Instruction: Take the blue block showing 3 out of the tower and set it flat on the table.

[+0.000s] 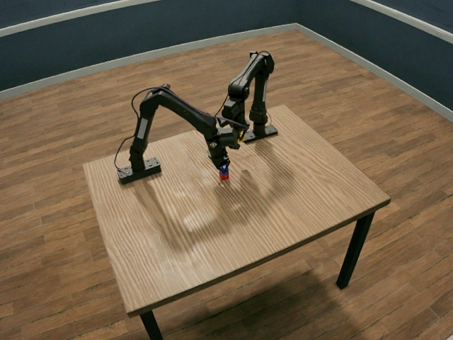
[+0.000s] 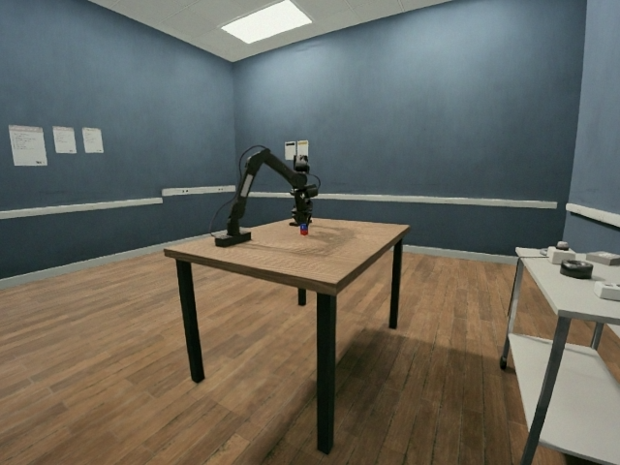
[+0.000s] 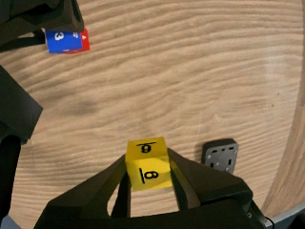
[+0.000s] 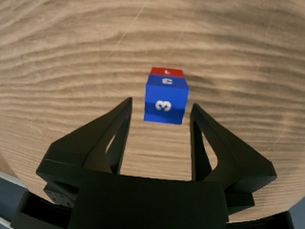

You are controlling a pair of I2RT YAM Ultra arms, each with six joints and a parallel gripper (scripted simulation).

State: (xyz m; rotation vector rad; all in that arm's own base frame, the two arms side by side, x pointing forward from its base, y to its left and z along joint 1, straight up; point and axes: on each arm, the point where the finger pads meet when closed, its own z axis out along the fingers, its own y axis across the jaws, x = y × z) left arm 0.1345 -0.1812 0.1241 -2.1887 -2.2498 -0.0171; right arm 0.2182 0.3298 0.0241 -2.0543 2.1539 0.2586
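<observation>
The blue block is 1 cm to the left of my right hand and 1 cm below it.
</observation>
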